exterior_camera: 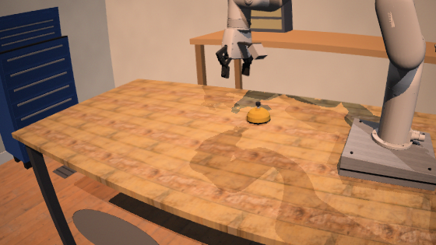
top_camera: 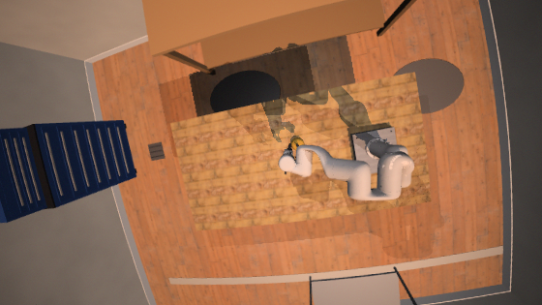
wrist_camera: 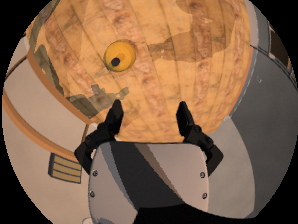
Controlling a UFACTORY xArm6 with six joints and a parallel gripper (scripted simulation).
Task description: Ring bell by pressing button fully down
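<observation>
Now: hand 60 mm past the dark button, 40 mm to the left of it and 120 mm above it. Also, from my hand: bell 60 mm behind, 40 mm to the right, 130 mm below.
</observation>
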